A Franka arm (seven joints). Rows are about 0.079 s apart.
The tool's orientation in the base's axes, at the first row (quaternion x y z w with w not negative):
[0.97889 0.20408 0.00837 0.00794]
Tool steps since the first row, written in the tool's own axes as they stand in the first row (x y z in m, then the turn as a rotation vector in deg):
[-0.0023 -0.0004 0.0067 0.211 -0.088 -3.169]
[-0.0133 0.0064 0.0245 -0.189 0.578 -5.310]
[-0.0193 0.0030 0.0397 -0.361 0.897 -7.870]
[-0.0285 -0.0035 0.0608 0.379 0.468 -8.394]
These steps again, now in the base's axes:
[-0.0021 -0.0006 -0.0067 0.096 0.203 3.169]
[-0.0092 -0.0115 -0.0245 -0.047 -0.541 5.317]
[-0.0157 -0.0109 -0.0399 -0.127 -0.871 7.880]
[-0.0263 -0.0089 -0.0612 0.370 -0.176 8.406]

